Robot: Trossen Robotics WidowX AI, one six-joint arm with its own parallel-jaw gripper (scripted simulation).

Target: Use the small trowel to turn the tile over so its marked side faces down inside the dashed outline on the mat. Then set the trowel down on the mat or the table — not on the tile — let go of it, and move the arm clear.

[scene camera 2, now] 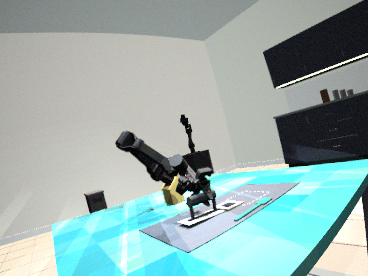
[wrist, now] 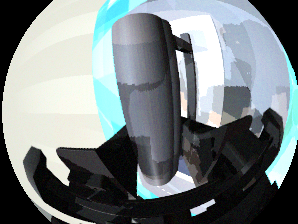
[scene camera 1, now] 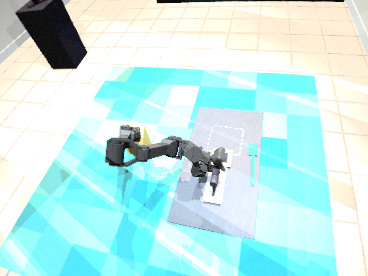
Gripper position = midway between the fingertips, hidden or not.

Note:
In view: my gripper (scene camera 2: 210, 202) and a grey mat (scene camera 1: 236, 216).
My gripper shows as well in the wrist view (wrist: 152, 119).

